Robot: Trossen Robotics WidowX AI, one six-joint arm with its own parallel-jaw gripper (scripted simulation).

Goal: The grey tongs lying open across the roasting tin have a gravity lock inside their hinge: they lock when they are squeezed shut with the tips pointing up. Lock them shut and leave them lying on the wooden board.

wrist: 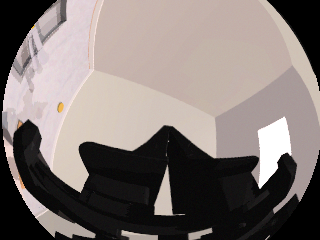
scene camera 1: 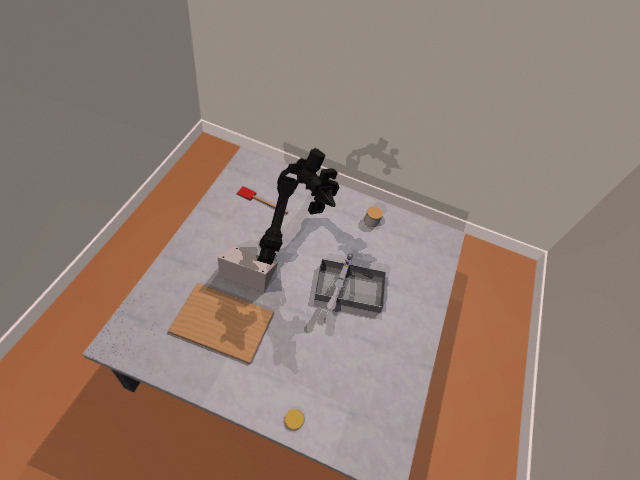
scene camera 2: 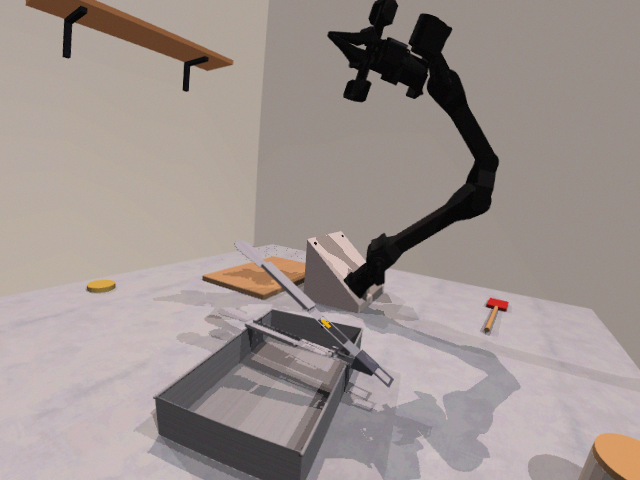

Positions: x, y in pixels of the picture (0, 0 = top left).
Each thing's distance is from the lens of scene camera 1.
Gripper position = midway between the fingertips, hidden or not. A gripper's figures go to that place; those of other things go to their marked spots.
my gripper [scene camera 1: 334, 206]: 1.57 m
wooden board [scene camera 1: 234, 327]: 1.92 m
roasting tin [scene camera 1: 363, 288]: 2.08 m
